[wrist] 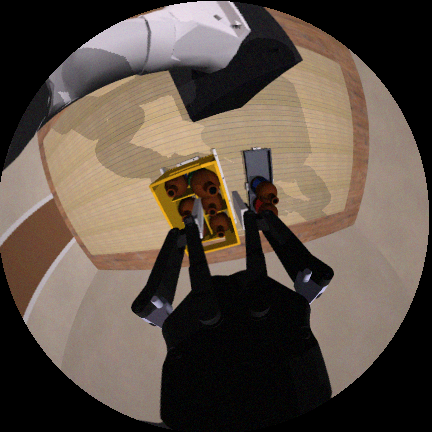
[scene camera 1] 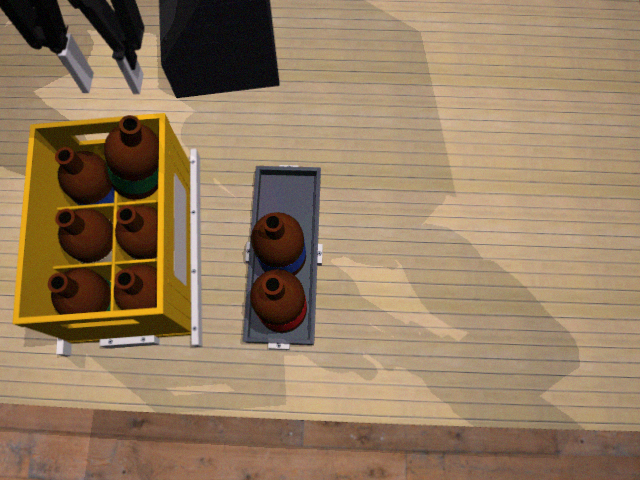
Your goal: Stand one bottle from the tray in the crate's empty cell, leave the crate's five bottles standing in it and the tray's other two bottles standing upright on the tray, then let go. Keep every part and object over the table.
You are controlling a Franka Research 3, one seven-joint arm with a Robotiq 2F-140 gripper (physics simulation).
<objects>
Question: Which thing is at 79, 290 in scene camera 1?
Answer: A green-banded bottle.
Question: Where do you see a white rail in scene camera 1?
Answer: At 195, 202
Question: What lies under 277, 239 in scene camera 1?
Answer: A blue-banded bottle.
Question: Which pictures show the green-banded bottle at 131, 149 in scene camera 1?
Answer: The wrist view and scene camera 1: all of them.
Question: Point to a blue-banded bottle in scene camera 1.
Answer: At 83, 176
</objects>
